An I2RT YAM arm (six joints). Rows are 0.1 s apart.
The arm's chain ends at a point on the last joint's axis. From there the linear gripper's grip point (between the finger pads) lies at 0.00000 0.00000 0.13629 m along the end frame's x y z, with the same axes.
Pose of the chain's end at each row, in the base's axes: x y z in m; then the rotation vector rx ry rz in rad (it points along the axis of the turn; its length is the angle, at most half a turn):
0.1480 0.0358 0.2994 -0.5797 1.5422 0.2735
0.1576 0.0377 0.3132 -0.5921 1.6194 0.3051
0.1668 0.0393 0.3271 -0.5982 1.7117 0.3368
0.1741 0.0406 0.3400 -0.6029 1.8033 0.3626
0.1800 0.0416 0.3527 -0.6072 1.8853 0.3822
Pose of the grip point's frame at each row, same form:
0.2647 0.1055 0.2899 -0.5797 1.5422 0.2735
0.2721 0.1089 0.2936 -0.5921 1.6194 0.3051
0.2783 0.1112 0.2961 -0.5982 1.7117 0.3368
0.2819 0.1125 0.2979 -0.6029 1.8033 0.3626
0.2838 0.1132 0.3009 -0.6072 1.8853 0.3822

